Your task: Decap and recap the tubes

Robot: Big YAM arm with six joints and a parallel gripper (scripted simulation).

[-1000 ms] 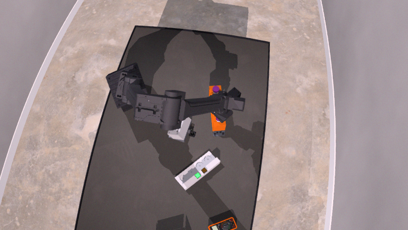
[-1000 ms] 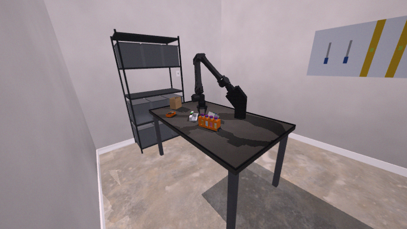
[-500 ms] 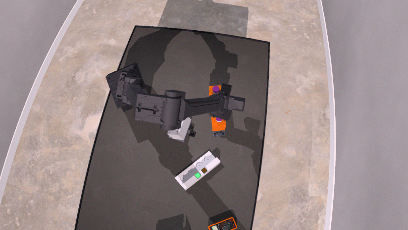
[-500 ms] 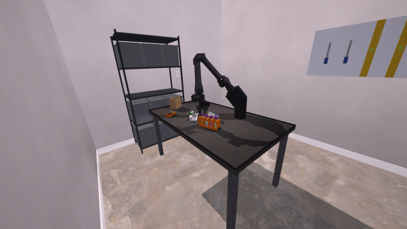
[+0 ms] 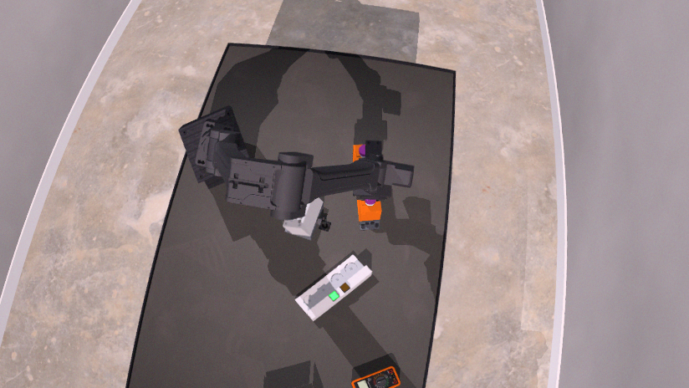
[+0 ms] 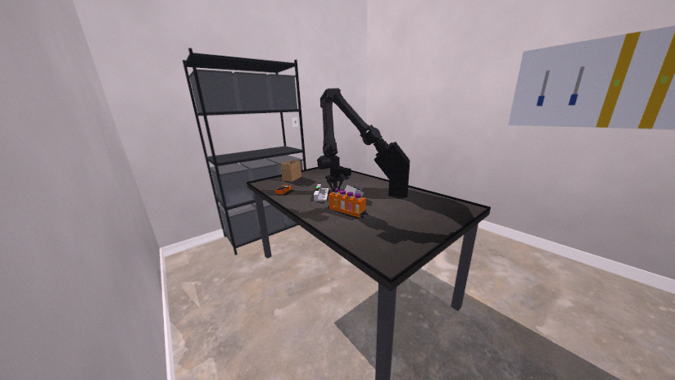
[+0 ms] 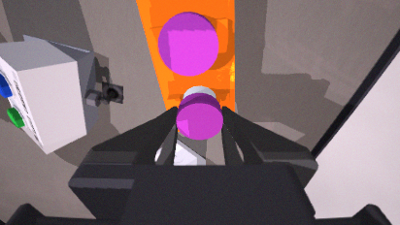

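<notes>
Right now the cap is right at my hand. Also, from my hand: green key: 22 cm behind, 5 cm to the right, 5 cm below; then blue key: 21 cm behind, 5 cm below; then key housing: 20 cm behind, 3 cm to the right, 7 cm below.
</notes>
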